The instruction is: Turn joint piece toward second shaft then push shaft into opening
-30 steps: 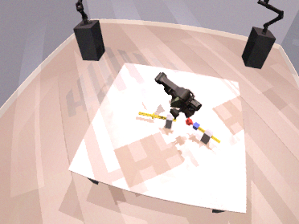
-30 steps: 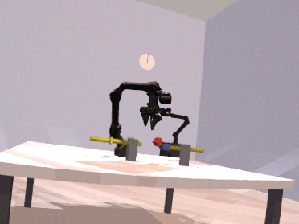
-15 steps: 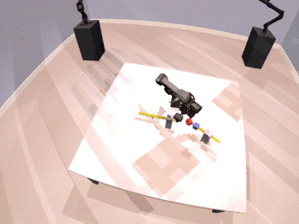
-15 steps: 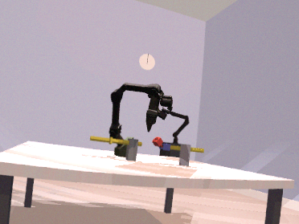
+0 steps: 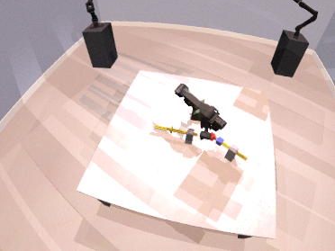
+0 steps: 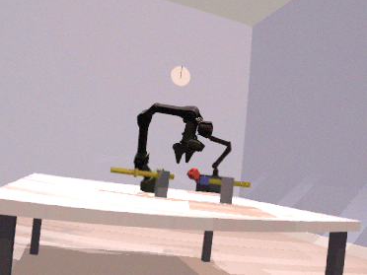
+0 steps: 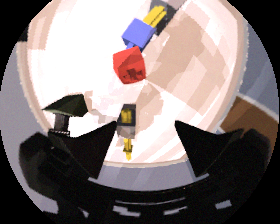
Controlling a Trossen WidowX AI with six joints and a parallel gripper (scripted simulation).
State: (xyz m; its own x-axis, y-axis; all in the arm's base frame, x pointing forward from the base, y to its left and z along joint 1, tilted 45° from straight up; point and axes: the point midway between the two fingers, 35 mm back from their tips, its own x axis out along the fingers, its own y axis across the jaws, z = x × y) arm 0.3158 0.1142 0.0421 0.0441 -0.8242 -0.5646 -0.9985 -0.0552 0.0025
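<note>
My gripper tip is 2 cm past the red square joint piece, 8 cm to the right of it and 5 cm above it.
</note>
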